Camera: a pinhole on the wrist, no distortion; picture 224 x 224 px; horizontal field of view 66.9 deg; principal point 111.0 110.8 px. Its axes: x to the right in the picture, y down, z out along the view. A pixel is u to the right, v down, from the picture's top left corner.
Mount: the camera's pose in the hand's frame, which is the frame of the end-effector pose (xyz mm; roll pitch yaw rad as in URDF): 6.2 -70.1 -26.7 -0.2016 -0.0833 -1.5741
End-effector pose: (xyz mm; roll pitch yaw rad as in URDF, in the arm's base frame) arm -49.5 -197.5 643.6 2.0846 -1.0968 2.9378
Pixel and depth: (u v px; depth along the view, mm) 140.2 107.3 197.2
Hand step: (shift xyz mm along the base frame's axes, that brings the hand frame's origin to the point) -136.8 134.9 -35.9
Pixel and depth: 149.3 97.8 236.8
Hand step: -158.7 169.7 -57.2
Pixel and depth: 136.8 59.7 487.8
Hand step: -191.5 419.9 -185.1
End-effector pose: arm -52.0 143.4 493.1 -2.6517 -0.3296 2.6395
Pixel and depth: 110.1 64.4 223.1
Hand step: -104.0 -102.0 -150.4
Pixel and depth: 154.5 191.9 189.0
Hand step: -209.0 -68.1 -30.5
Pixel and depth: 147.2 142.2 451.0
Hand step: -379.1 -141.4 -222.0
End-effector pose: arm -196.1 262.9 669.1 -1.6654 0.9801 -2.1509
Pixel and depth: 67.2 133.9 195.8
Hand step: 112.1 -111.1 -65.3
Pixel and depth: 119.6 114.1 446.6
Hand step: 305.5 -287.3 -76.6
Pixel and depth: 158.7 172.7 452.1
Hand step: 203.6 -430.2 -144.3
